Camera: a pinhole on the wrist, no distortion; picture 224 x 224 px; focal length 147.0 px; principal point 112.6 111.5 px. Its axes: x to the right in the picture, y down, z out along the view. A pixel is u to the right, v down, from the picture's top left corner.
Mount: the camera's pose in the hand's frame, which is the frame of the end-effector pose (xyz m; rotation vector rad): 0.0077 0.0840 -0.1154 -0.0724 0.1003 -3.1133
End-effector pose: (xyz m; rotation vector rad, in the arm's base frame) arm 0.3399 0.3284 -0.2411 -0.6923 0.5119 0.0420
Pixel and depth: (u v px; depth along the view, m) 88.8 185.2 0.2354
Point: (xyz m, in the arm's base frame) 0.4500 0.3518 -0.1687
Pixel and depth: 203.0 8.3 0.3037
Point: 0.2276 0.6911 -0.1889
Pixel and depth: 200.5 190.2 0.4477
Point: 0.3181 0.4137 0.1949
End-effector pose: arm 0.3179 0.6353 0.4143 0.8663 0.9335 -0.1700
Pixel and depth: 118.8 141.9 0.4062
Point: 0.4929 0.4168 0.4741
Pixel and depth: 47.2 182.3 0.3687
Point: 0.5294 0.4377 0.2711
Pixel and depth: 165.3 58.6 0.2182
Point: 0.4203 0.6388 0.5787
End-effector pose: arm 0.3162 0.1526 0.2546 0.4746 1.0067 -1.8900
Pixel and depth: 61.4 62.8 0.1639
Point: 0.3946 0.0425 0.1778
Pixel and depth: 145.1 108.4 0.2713
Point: 0.4093 0.0296 0.3428
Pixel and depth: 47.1 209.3 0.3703
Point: 0.0793 -0.0932 0.3415
